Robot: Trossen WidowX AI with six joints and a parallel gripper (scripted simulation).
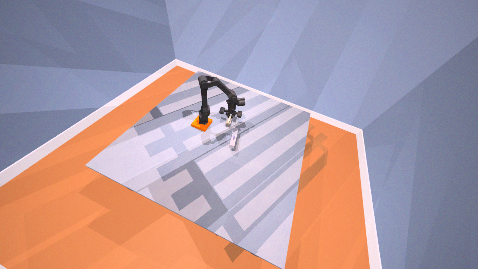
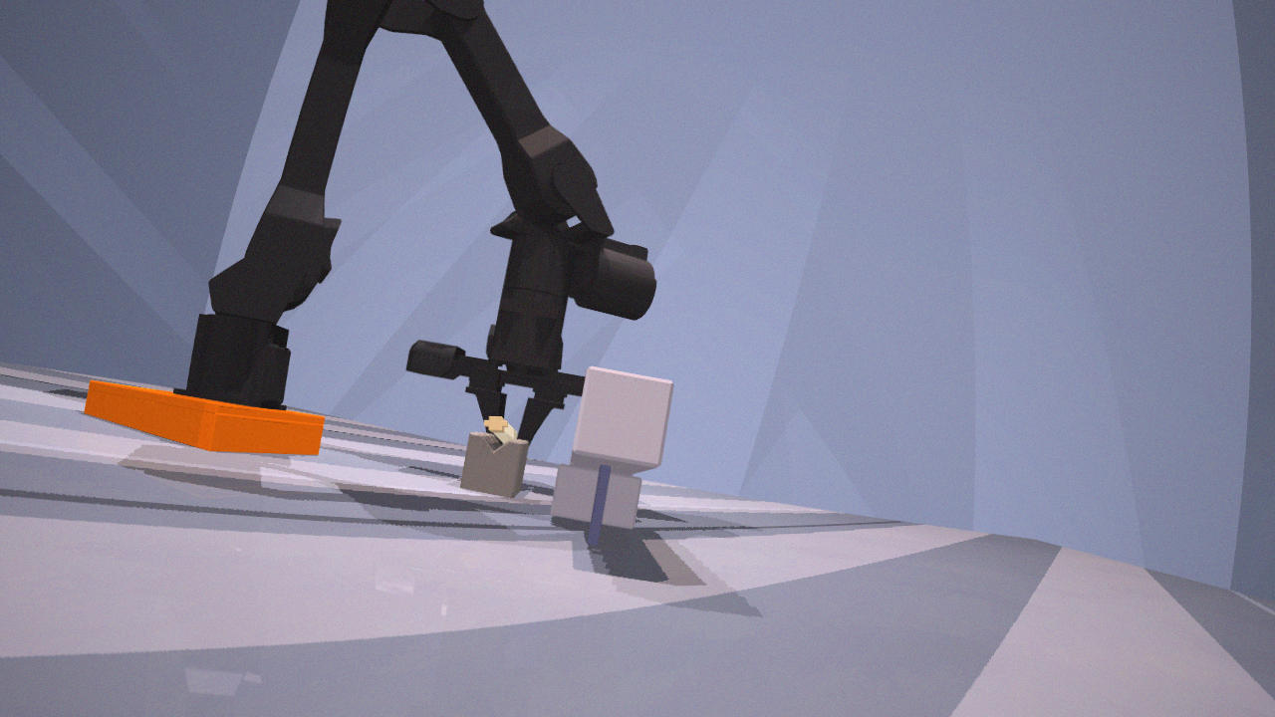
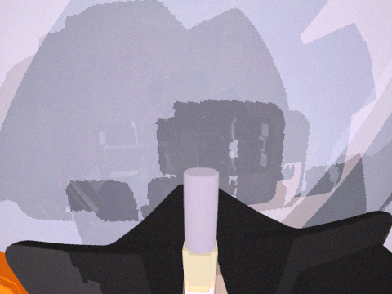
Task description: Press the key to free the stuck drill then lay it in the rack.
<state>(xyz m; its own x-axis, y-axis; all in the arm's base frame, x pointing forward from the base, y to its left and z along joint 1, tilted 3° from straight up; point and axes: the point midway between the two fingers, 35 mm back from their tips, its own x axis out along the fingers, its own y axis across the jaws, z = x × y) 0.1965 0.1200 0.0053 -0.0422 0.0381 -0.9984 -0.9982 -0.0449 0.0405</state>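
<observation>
Right now the drill is 4 cm to the right of my gripper tip and 4 cm above it. Also, from my gripper tip: v-notched rack 5 cm to the right, 1 cm above; then thin blue key 24 cm to the right, 8 cm ahead, 5 cm above; then housing 22 cm to the right, 8 cm ahead, 4 cm above.
</observation>
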